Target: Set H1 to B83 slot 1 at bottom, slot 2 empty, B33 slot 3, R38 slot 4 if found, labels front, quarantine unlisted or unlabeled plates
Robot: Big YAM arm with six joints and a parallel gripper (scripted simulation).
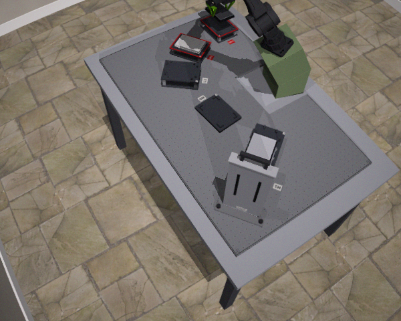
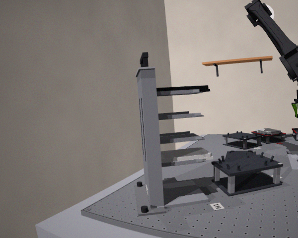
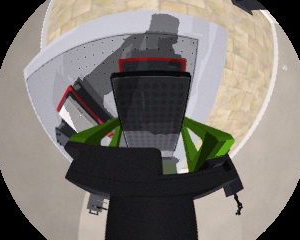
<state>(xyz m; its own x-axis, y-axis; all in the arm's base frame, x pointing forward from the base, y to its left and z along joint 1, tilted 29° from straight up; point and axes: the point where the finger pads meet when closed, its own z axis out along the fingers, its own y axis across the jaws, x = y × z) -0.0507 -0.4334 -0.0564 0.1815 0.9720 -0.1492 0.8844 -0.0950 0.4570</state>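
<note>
The red-edged nest lies 80 mm below my hand. Also, from my hand: deck label N6 (390 mm ahead, 250 mm to the left, 120 mm below); then H1 deck label (760 mm to the left, 500 mm ahead, 120 mm below); then landing nest L1 (370 mm ahead, 110 mm to the left, 70 mm below).
</note>
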